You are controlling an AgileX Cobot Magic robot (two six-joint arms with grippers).
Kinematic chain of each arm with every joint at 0, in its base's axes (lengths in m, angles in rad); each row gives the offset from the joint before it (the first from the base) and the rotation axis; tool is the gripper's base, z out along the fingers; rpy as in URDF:
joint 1: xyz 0 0 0.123 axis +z
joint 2: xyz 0 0 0 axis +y
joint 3: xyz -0.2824 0 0.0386 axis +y
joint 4: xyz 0.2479 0 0.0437 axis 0.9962 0 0.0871
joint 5: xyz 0 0 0 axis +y
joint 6: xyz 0.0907 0 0.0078 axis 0.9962 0 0.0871
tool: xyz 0 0 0 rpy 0 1.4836 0
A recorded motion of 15 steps. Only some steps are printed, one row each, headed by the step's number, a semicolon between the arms.
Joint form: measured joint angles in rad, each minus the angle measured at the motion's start. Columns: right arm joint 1, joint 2, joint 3, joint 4, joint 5, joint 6; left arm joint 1, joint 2, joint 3, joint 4, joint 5, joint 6.
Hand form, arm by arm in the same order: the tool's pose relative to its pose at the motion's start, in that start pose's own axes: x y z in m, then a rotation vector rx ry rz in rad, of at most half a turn. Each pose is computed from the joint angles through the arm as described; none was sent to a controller.
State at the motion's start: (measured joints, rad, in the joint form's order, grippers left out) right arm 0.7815 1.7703 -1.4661 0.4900 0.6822 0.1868; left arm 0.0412 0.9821 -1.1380 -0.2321 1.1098 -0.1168
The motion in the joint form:
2: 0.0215 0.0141 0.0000 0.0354 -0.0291 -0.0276; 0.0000 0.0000 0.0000 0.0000 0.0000 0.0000
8: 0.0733 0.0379 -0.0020 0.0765 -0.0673 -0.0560; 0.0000 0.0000 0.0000 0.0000 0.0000 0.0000
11: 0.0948 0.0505 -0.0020 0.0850 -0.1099 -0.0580; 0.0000 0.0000 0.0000 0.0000 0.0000 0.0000
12: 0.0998 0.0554 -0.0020 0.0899 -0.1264 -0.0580; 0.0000 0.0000 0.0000 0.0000 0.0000 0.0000
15: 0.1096 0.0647 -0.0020 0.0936 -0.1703 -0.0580; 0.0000 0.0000 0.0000 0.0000 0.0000 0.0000
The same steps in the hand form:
2: 0.0035 0.0067 0.0077 -0.0287 -0.0017 -0.0107; 0.0000 0.0000 0.0000 0.0000 0.0000 0.0000
8: 0.0144 0.0218 0.0215 -0.0697 0.0108 -0.0349; 0.0000 0.0000 0.0000 0.0000 0.0000 0.0000
11: 0.0172 0.0274 0.0282 -0.0832 -0.0084 -0.0397; 0.0000 0.0000 0.0000 0.0000 0.0000 0.0000
12: 0.0174 0.0286 0.0305 -0.0877 -0.0175 -0.0370; 0.0000 0.0000 0.0000 0.0000 0.0000 0.0000
15: 0.0169 0.0308 0.0349 -0.0951 -0.0477 -0.0363; 0.0000 0.0000 0.0000 0.0000 0.0000 0.0000

